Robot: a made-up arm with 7 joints. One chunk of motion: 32 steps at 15 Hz.
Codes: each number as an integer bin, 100 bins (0 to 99) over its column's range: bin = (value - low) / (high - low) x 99, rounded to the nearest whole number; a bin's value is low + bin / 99 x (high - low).
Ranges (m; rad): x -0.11..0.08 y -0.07..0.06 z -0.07..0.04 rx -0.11..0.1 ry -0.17..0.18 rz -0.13..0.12
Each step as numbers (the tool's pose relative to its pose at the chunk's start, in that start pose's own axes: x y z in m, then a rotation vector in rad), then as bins.
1 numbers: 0.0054 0.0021 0.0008 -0.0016 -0.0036 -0.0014
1 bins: 60 55 64 51 47 51
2 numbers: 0.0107 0.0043 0.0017 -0.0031 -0.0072 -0.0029
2 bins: 63 57 65 50 46 50
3 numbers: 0.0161 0.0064 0.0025 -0.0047 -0.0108 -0.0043
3 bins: 66 58 65 50 45 50
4 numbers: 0.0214 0.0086 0.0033 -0.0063 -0.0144 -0.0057
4 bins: 68 60 66 49 44 49
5 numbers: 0.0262 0.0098 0.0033 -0.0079 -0.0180 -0.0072
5 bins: 71 61 66 48 43 49
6 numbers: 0.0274 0.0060 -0.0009 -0.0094 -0.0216 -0.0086
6 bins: 72 58 62 47 42 48
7 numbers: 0.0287 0.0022 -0.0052 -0.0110 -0.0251 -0.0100
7 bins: 72 55 58 47 41 48
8 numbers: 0.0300 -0.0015 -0.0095 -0.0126 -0.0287 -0.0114
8 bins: 73 52 54 46 40 47
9 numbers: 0.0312 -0.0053 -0.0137 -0.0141 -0.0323 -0.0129
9 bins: 74 49 51 45 39 46
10 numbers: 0.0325 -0.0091 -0.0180 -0.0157 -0.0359 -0.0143
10 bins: 74 46 47 44 38 46
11 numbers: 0.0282 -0.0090 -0.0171 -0.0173 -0.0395 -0.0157
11 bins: 72 46 48 44 37 45
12 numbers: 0.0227 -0.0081 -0.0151 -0.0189 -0.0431 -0.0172
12 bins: 69 47 49 43 36 45
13 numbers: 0.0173 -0.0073 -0.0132 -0.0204 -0.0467 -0.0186
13 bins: 66 48 51 42 35 44
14 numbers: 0.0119 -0.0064 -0.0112 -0.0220 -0.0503 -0.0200
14 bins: 64 48 53 41 34 44
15 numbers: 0.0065 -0.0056 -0.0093 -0.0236 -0.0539 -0.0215
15 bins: 61 49 55 41 33 43
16 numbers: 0.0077 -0.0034 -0.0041 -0.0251 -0.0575 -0.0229
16 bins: 61 51 59 40 32 42
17 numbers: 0.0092 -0.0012 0.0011 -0.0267 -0.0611 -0.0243
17 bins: 62 52 64 39 31 42
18 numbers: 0.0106 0.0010 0.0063 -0.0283 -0.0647 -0.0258
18 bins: 63 54 69 39 30 41
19 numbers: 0.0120 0.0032 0.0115 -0.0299 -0.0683 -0.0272
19 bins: 64 56 73 38 29 41
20 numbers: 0.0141 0.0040 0.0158 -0.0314 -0.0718 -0.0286
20 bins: 65 56 77 37 28 40
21 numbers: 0.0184 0.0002 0.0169 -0.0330 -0.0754 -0.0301
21 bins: 67 53 78 36 27 40
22 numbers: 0.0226 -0.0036 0.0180 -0.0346 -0.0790 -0.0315
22 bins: 69 51 79 36 26 39
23 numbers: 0.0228 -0.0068 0.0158 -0.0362 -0.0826 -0.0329
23 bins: 69 48 77 35 25 38
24 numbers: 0.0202 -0.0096 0.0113 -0.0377 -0.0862 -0.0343
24 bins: 68 46 73 34 24 38
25 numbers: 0.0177 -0.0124 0.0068 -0.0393 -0.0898 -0.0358
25 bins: 67 44 69 33 23 37
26 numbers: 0.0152 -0.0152 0.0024 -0.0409 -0.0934 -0.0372
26 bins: 65 42 65 33 22 37
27 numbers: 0.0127 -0.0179 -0.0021 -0.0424 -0.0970 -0.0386
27 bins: 64 40 61 32 21 36
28 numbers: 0.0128 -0.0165 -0.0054 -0.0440 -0.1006 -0.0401
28 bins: 64 41 58 31 20 36
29 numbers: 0.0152 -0.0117 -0.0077 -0.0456 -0.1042 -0.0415
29 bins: 65 44 56 30 19 35
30 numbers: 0.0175 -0.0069 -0.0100 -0.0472 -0.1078 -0.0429
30 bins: 66 48 54 30 18 34
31 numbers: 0.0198 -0.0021 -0.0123 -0.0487 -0.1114 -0.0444
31 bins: 68 52 52 29 17 34
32 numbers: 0.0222 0.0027 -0.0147 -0.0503 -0.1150 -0.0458
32 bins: 69 55 50 28 16 33
